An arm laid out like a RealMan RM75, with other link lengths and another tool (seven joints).
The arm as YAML. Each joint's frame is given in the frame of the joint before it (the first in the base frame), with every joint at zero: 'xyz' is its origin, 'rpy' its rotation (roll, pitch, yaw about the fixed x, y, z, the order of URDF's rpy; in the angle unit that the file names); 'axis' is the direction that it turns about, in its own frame. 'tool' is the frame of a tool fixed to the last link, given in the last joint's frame.
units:
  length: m
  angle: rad
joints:
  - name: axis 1
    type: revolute
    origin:
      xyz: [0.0, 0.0, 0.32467]
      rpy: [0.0, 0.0, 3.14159]
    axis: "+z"
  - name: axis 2
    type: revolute
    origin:
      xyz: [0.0, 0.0, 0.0]
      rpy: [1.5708, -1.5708, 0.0]
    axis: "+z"
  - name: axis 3
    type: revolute
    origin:
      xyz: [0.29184, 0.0, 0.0]
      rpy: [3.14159, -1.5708, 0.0]
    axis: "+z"
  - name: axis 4
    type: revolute
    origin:
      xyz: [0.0, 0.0, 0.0]
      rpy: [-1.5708, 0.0, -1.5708]
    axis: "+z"
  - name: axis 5
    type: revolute
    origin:
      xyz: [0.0, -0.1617, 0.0]
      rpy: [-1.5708, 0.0, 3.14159]
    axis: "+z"
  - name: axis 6
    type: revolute
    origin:
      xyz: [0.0, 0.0, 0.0]
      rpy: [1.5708, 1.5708, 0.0]
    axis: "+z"
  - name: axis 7
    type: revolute
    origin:
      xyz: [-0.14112, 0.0, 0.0]
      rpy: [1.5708, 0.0, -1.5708]
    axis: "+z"
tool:
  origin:
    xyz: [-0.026, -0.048, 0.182]
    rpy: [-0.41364, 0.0, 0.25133]
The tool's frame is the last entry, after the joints.
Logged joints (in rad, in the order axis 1, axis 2, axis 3, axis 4, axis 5, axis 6, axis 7), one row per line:
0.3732 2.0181 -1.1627 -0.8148 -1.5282 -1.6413 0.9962
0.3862 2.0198 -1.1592 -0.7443 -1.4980 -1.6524 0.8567
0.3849 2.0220 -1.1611 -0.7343 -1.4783 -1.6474 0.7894
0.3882 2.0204 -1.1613 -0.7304 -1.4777 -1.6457 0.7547
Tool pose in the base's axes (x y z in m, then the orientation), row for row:
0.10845 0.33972 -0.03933 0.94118 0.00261 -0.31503 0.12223
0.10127 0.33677 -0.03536 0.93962 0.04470 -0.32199 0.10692
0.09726 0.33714 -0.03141 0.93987 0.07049 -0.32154 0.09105
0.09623 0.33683 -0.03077 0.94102 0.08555 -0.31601 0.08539
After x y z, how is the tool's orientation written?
As a quaternion, x y z w.
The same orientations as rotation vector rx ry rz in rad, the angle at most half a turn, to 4 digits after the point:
2.7467 0.0076 -0.9194
2.7665 0.1316 -0.9480
2.7929 0.2095 -0.9555
2.8057 0.2551 -0.9422

